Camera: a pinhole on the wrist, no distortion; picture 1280 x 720 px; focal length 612.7 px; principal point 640.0 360.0 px. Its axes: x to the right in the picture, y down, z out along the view. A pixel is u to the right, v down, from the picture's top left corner.
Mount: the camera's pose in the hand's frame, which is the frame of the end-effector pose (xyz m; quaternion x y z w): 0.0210 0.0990 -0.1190 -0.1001 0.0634 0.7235 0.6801
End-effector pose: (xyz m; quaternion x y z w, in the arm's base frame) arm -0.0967 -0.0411 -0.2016 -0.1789 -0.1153 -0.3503 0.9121
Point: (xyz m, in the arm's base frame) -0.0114 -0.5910 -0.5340
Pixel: behind the camera
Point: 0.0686 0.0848 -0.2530
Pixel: 1031.2 270.6
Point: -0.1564 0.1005 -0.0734
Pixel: 345.5 573.5
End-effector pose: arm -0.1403 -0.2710 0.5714 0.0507 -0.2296 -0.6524 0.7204
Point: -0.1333 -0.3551 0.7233
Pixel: 329.5 45.3
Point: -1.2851 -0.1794 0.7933
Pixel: outside the picture
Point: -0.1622 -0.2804 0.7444
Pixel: 352.1 261.1
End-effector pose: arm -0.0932 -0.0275 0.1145 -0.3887 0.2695 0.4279 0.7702
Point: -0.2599 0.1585 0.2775
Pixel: 594.0 567.5
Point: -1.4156 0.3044 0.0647
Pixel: outside the picture
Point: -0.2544 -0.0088 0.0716
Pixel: 868.2 634.9
